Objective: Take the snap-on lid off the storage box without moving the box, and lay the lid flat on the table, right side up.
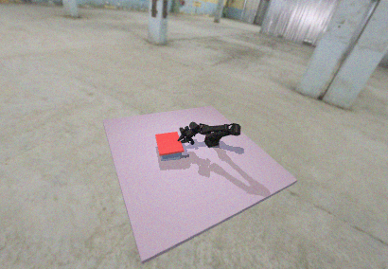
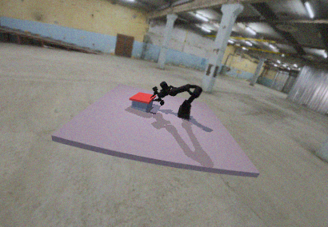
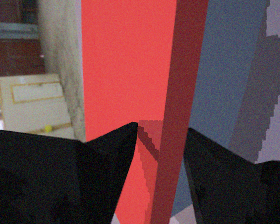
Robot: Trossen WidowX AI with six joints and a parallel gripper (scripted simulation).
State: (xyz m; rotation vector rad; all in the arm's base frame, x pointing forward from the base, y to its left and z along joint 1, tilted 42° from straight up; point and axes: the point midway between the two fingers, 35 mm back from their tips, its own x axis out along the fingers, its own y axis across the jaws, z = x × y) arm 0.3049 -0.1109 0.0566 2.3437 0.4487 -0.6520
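The lid lies 70 mm ahead of my gripper tip and 30 mm to the right of it. Round my gripper tip: blue-grey storage box: 70 mm ahead, 50 mm below, 30 mm to the right.
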